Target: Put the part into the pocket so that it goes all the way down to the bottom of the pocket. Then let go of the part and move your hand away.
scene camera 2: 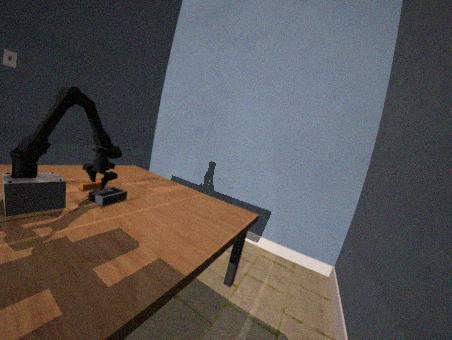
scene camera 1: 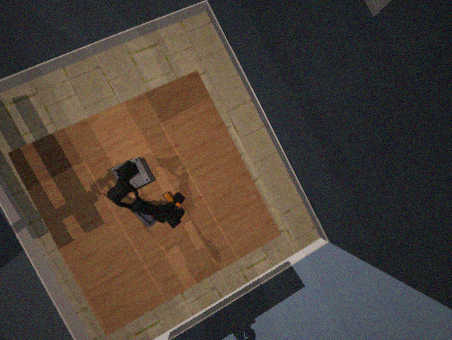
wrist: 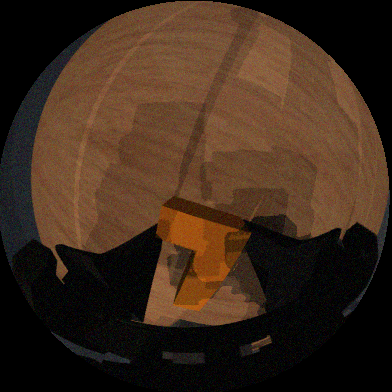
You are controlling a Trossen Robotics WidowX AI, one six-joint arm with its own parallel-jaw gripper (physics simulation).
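Seen in the pictures: gripper, fingertip midpoint: (scene camera 2: 98, 185) (scene camera 1: 176, 203) (wrist: 201, 226); arm's base, origin of the base link: (scene camera 2: 23, 176) (scene camera 1: 131, 169).
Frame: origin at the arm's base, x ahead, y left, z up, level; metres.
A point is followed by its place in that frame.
The orange L-shaped part (scene camera 1: 169, 196) {x 0.241, y 0.111, z -0.075 m} (scene camera 2: 90, 186) {x 0.255, y 0.089, z -0.089 m} (wrist: 200, 235) {x 0.312, y 0.129, z -0.075 m} lies low at the table top. In the wrist view its short bar spans the space between the fingers and its long leg points back towards the hand. My gripper (scene camera 1: 173, 202) {x 0.307, y 0.127, z -0.099 m} (scene camera 2: 98, 183) {x 0.307, y 0.127, z -0.099 m} (wrist: 201, 226) {x 0.307, y 0.127, z -0.099 m} points down, with a fingertip against each end of the short bar; it is shut on the part. The dark grey block with the pocket (scene camera 1: 147, 219) {x 0.317, y -0.083, z -0.099 m} (scene camera 2: 114, 197) {x 0.296, y -0.110, z -0.082 m} stands on the table close beside the gripper. The arm covers much of it in scene camera 1, and the pocket's inside cannot be made out.
The grey base box of the arm (scene camera 1: 145, 170) {x 0.034, y 0.062, z -0.019 m} (scene camera 2: 35, 196) {x 0.025, y -0.099, z -0.046 m} stands on the wooden table (scene camera 1: 215, 165) {x 0.180, y 0.468, z -0.104 m} (scene camera 2: 200, 220) {x 0.525, y -0.453, z -0.105 m}, close to the part and the block. The arm arches above them. Dark shadows lie across the table top. The table's edge runs along the right in scene camera 2.
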